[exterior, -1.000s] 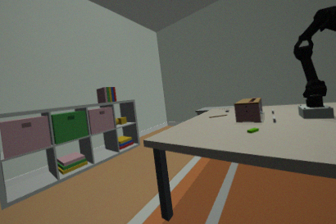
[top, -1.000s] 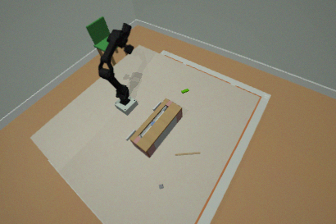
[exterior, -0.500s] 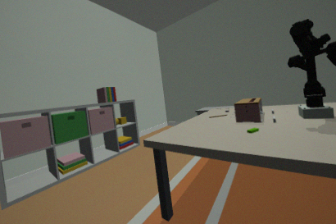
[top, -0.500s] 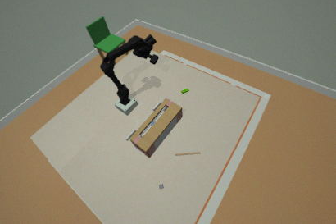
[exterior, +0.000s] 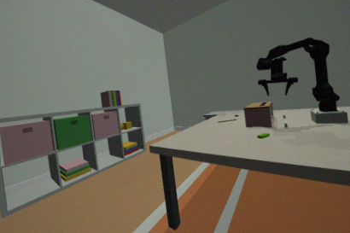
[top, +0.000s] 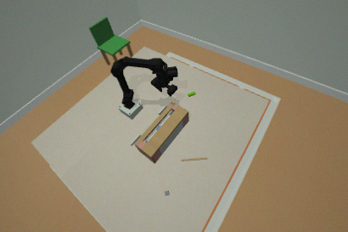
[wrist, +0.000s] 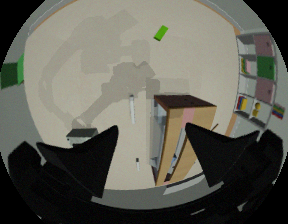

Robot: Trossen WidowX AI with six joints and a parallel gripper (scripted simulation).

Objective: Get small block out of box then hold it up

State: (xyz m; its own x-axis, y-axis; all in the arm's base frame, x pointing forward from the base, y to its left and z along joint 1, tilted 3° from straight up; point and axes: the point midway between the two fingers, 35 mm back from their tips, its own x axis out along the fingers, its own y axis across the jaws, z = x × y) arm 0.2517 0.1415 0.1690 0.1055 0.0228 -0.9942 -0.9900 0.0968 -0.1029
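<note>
The box lies 60 mm ahead of my gripper tip, 200 mm to the right of it and 120 mm below it. The rest, counted from my gripper tip: blue block 70 mm ahead, 210 mm to the right, 100 mm below; thin wooden stick 350 mm ahead, 250 mm to the right, 180 mm below.
</note>
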